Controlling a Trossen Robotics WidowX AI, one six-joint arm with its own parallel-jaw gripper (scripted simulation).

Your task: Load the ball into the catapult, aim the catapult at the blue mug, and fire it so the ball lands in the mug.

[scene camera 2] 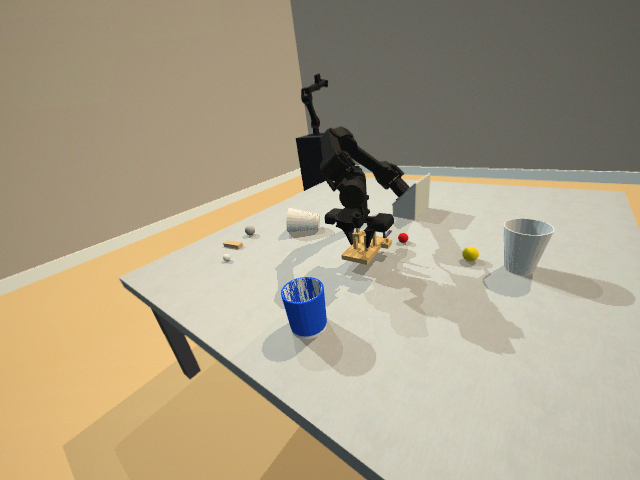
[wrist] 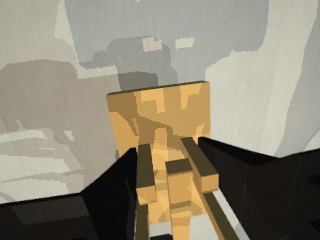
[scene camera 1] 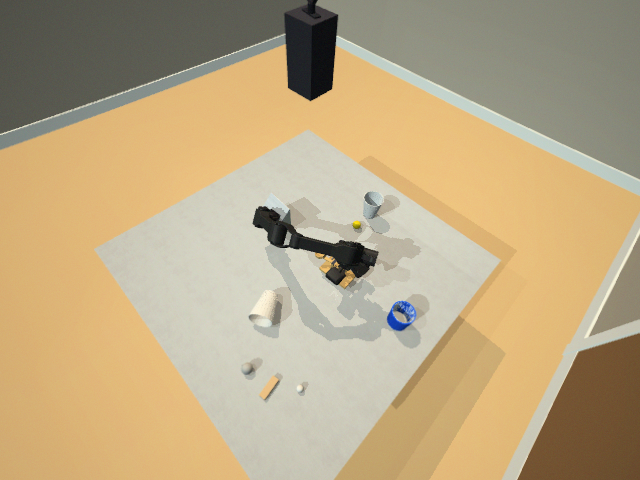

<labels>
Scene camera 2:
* my gripper
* wooden catapult
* blue mug
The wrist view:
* my gripper
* wooden catapult
</labels>
